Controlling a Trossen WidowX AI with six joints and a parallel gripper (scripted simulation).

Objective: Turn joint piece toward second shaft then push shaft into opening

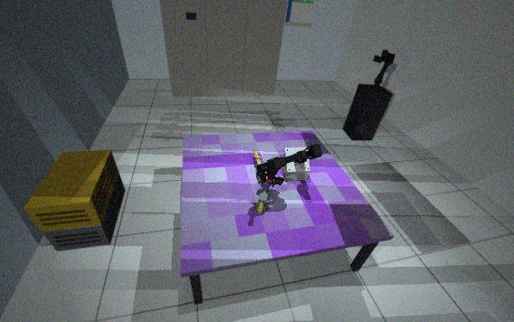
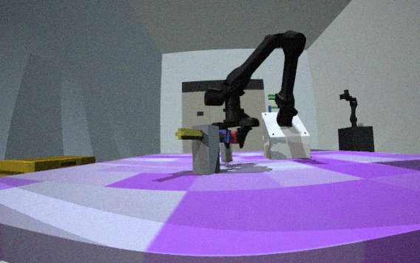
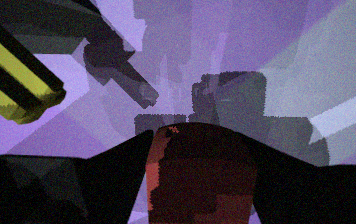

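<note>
My gripper tip is now 4 cm below the red joint piece.
</note>
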